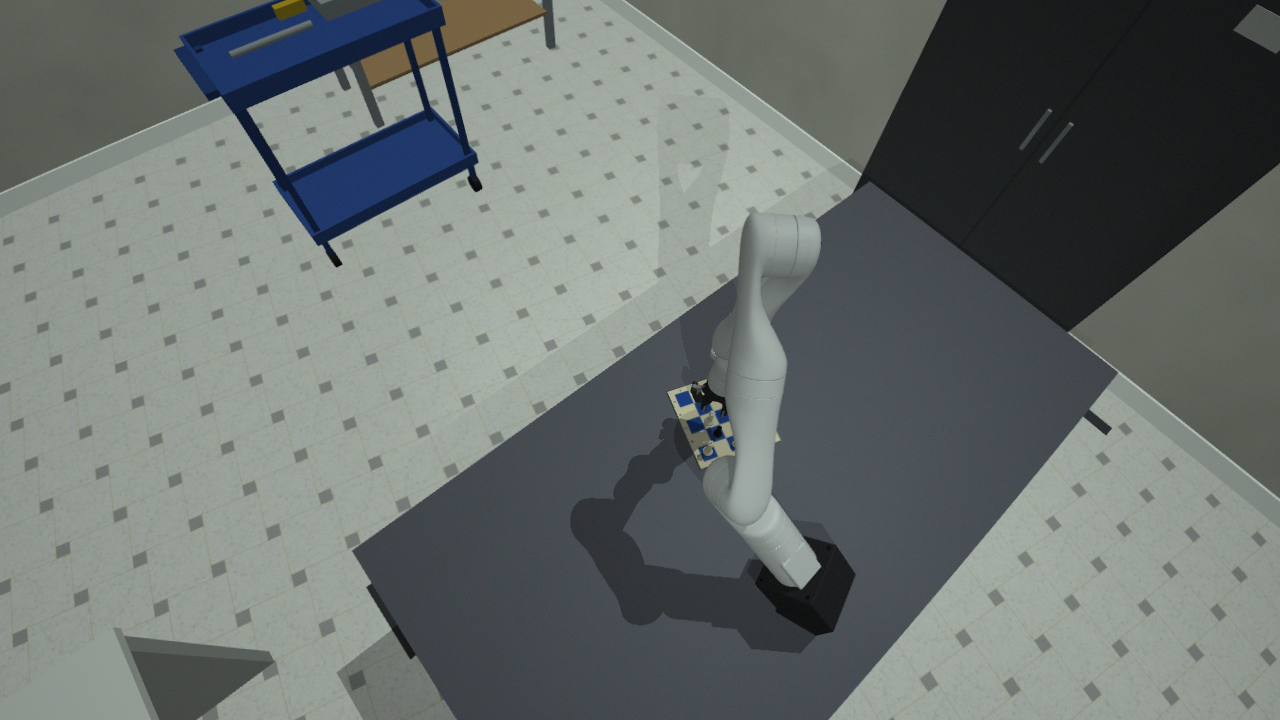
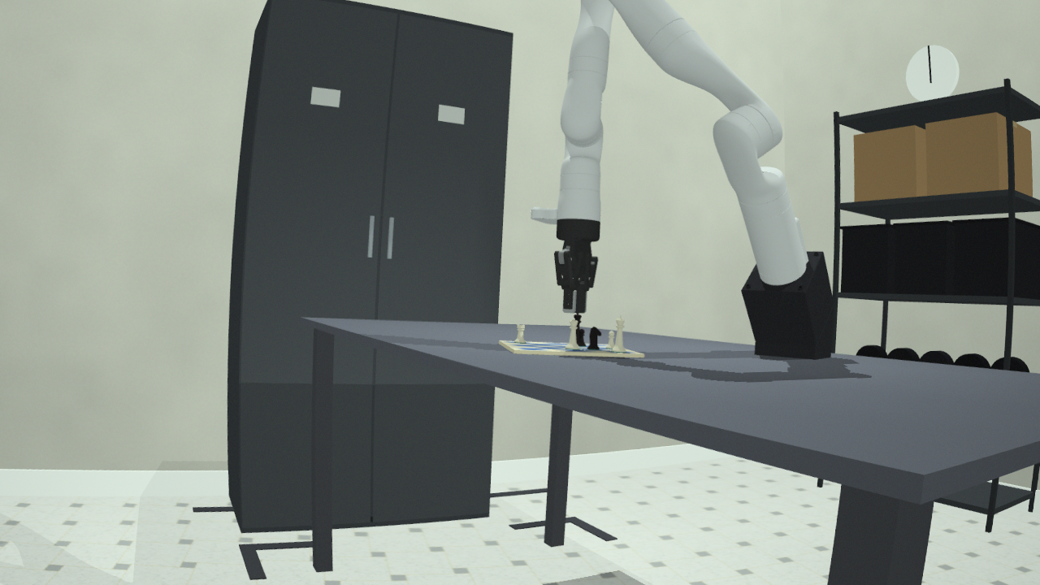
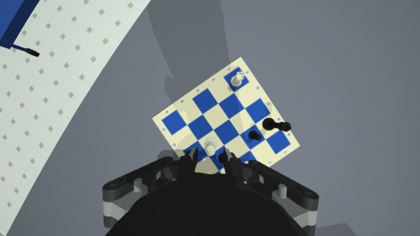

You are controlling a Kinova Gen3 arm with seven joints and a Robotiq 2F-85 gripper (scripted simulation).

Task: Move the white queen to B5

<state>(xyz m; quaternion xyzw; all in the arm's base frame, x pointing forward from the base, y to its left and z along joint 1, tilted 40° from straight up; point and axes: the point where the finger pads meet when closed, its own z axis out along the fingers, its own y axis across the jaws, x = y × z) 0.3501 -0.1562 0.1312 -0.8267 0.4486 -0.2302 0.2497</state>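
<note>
Now: hand 1 cm past the chessboard, 4 cm to the left of it and 8 cm above it. Round my hand: black king 6 cm behind, 11 cm to the right, 5 cm below; black pawn 5 cm behind, 7 cm to the right, 7 cm below; small white piece 9 cm behind, 1 cm to the right, 7 cm below.
</note>
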